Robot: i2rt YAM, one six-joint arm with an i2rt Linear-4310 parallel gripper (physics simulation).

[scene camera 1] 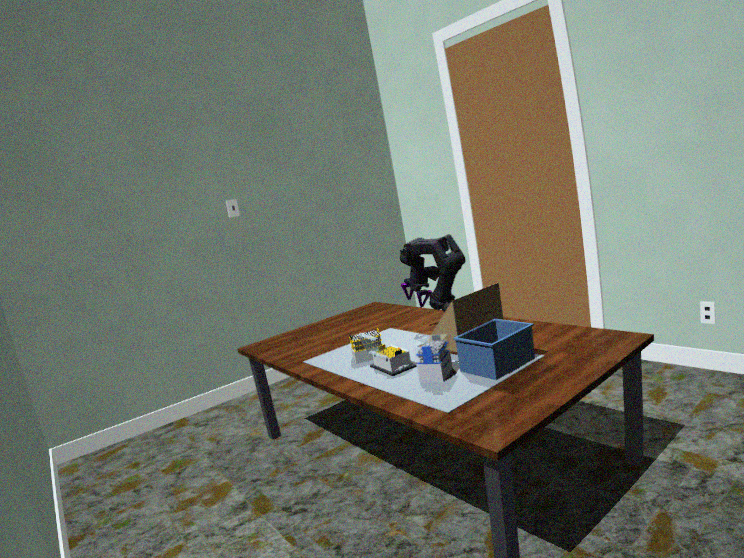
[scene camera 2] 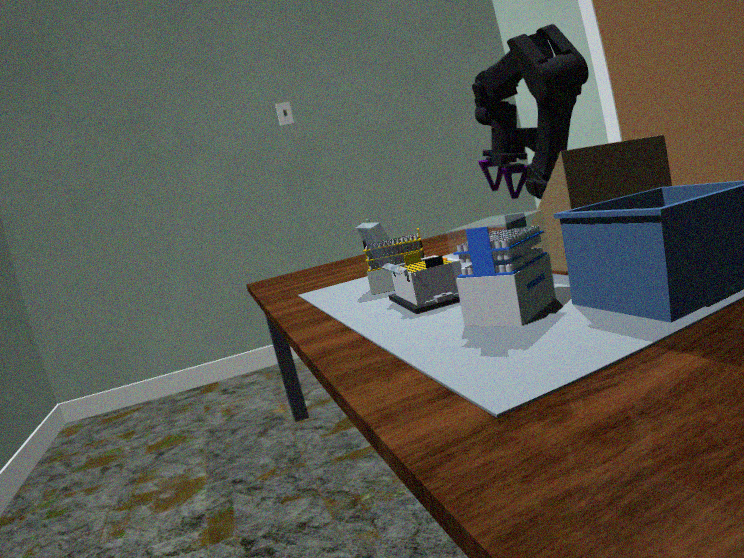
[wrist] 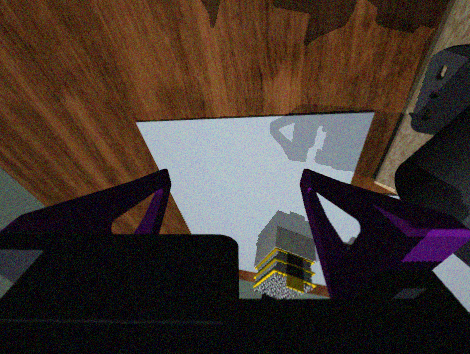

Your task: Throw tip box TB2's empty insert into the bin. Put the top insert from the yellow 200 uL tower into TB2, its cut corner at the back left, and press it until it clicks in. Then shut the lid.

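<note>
My gripper (scene camera 1: 415, 302) (scene camera 2: 505, 193) (wrist: 235, 176) is open and empty, high above the back of the white mat (scene camera 1: 447, 400) (scene camera 2: 498, 384) (wrist: 220, 145). The yellow tower (scene camera 1: 365, 343) (scene camera 2: 393, 255) (wrist: 284, 267) stands at the mat's left in the scene views, with stacked inserts of tips. A grey-white box (scene camera 1: 391, 361) (scene camera 2: 425, 285) with a yellow grid top sits on a dark base beside it; a small black piece shows on top. No label is readable, so I cannot tell whether it is TB2. The blue open-topped bin (scene camera 1: 495, 355) (scene camera 2: 618, 261) stands at the right; its floor is hidden.
A blue-and-white tower (scene camera 1: 434, 365) (scene camera 2: 503, 288) of stacked tip inserts stands between the grey-white box and the bin. A clear and grey item (scene camera 2: 515, 221) shows partly behind it. A brown upright panel (scene camera 1: 477, 309) (scene camera 2: 615, 171) stands behind the bin, near the arm's base.
</note>
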